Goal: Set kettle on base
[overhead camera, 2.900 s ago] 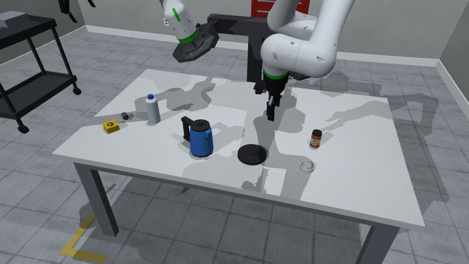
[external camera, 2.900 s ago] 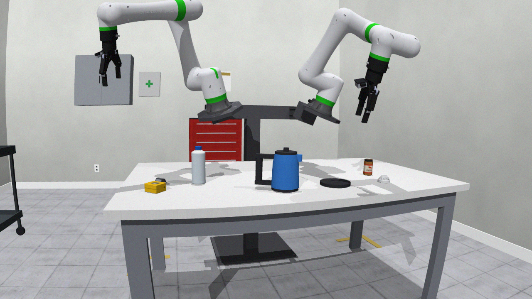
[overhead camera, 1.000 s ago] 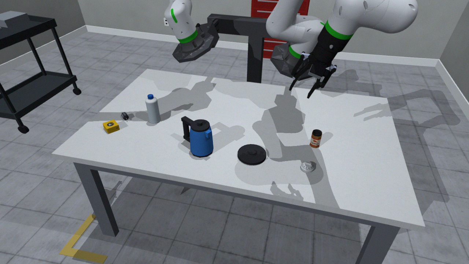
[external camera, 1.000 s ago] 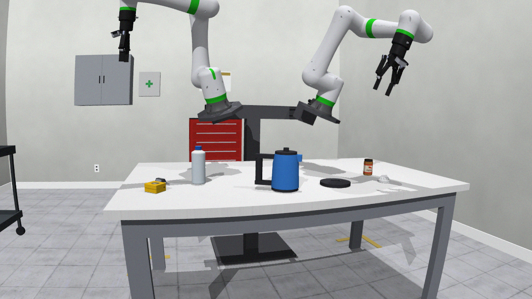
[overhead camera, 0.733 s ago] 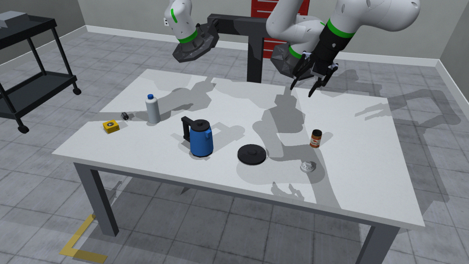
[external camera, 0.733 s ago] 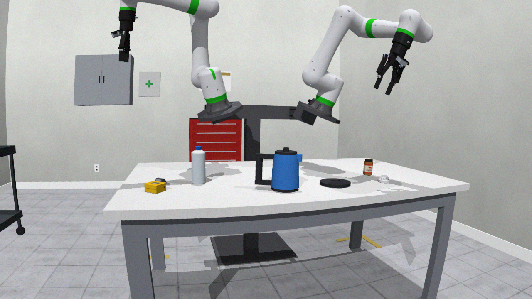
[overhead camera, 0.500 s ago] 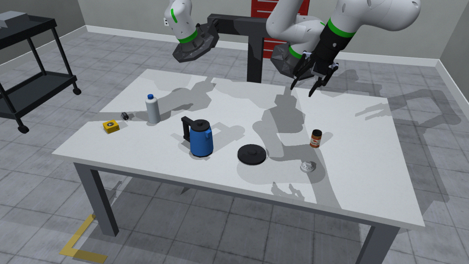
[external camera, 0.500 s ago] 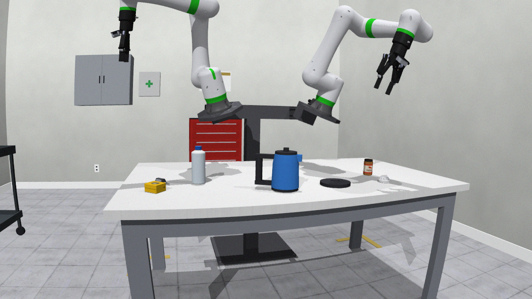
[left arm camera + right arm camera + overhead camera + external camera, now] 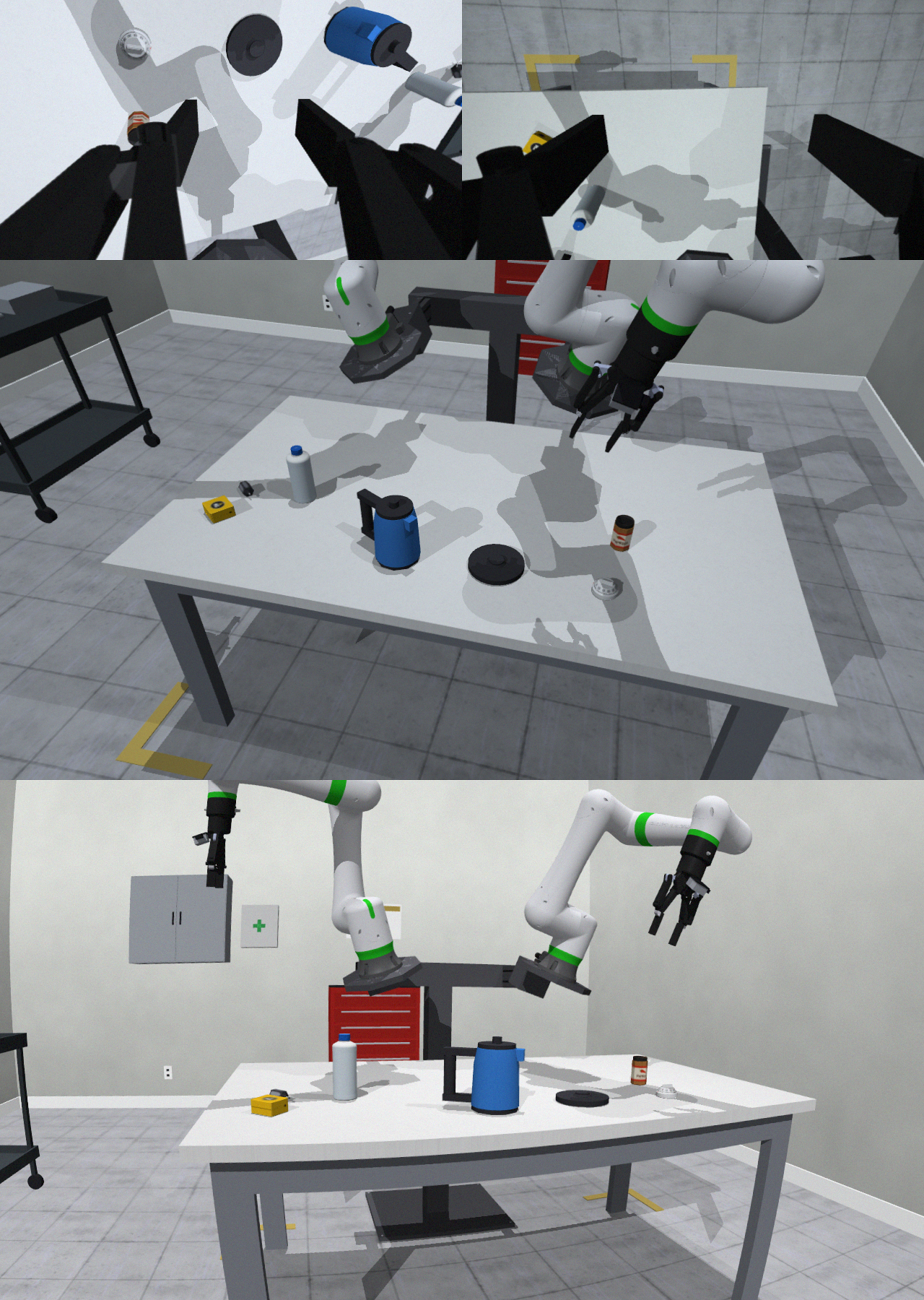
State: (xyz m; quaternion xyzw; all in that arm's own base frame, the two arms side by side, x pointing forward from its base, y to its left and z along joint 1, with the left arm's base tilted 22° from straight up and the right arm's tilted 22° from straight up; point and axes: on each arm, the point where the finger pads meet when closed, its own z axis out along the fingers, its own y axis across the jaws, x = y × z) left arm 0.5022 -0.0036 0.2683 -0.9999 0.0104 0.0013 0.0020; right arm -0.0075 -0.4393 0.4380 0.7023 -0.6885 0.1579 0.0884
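The blue kettle lies 4 cm behind my left hand, 50 cm to the right of it and 39 cm below it. The rest, counted from my left hand: round black base: 7 cm behind, 20 cm to the right, 47 cm below.
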